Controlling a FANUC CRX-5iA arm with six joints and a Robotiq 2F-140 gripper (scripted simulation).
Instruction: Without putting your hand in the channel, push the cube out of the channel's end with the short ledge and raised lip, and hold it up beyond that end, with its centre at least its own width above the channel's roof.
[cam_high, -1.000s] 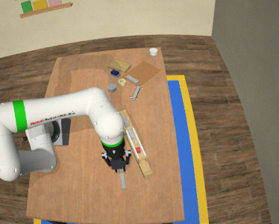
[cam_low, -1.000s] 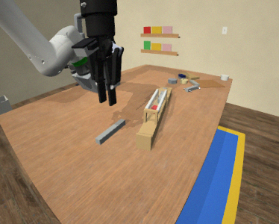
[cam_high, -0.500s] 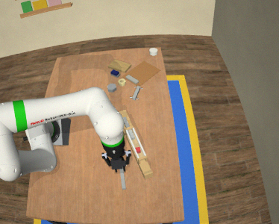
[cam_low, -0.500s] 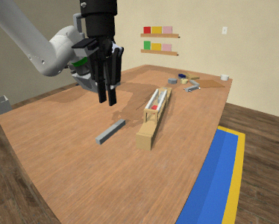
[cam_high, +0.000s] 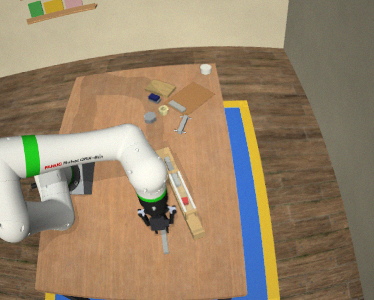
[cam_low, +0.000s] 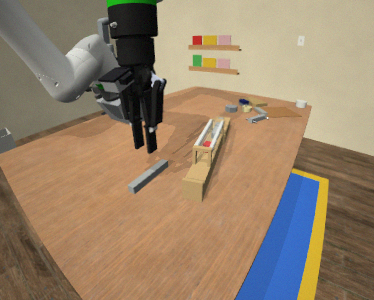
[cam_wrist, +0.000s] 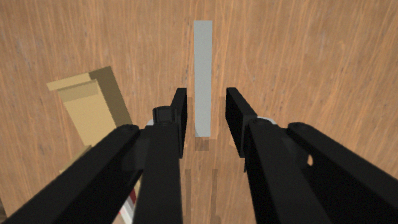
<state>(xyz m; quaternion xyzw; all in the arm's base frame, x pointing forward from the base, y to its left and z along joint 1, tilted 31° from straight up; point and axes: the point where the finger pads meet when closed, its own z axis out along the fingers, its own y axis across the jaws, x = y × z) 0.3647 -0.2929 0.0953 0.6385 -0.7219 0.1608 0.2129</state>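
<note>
Right now my hand is 11 cm above the grey push rod. Round my hand: grey hexagonal block 66 cm to the left, 11 cm below, 5 cm ahead; then red cube 13 cm to the left, 12 cm ahead, 6 cm below; then channel 16 cm to the left, 11 cm ahead, 6 cm below.
</note>
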